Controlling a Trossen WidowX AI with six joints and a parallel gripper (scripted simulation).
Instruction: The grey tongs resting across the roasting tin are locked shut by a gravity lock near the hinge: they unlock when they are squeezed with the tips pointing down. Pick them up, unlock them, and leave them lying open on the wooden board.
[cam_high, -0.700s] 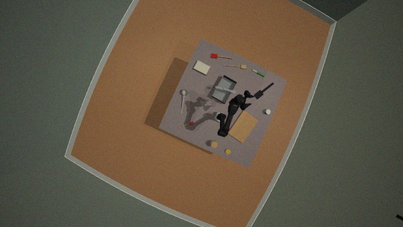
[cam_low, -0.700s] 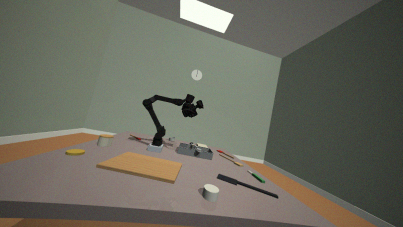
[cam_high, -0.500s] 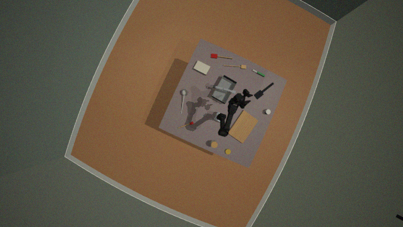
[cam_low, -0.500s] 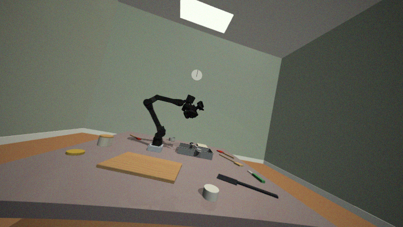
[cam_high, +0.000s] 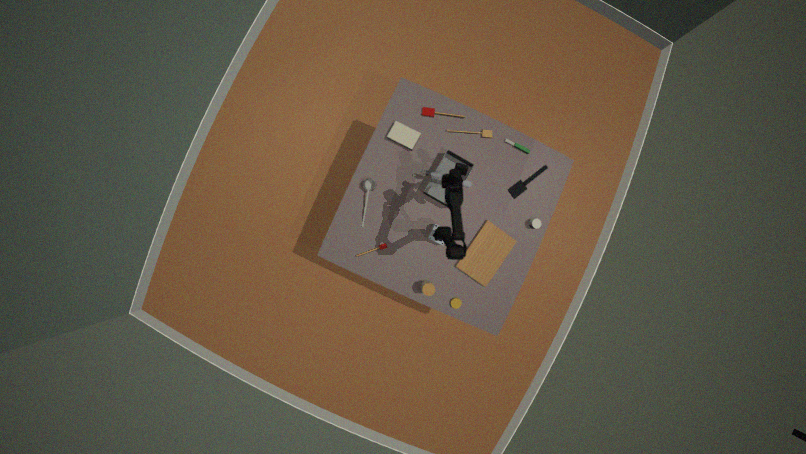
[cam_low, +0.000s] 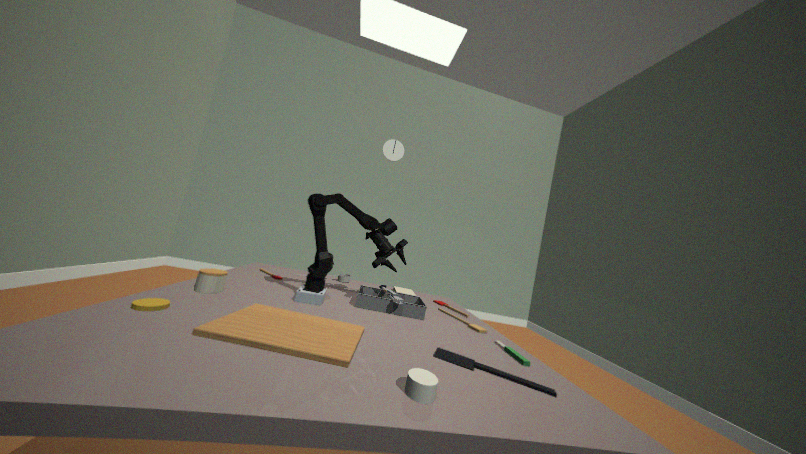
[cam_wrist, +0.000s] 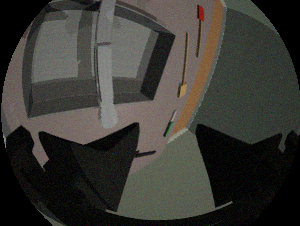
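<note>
My gripper tip is 16 cm above the roasting tin, 4 cm to the right of it and 2 cm past it. Round my gripper tip: cream block (43 cm to the left, 18 cm below, 5 cm ahead); then red spatula (33 cm to the left, 31 cm ahead, 19 cm below); then green-handled tool (44 cm ahead, 20 cm to the right, 19 cm below).
</note>
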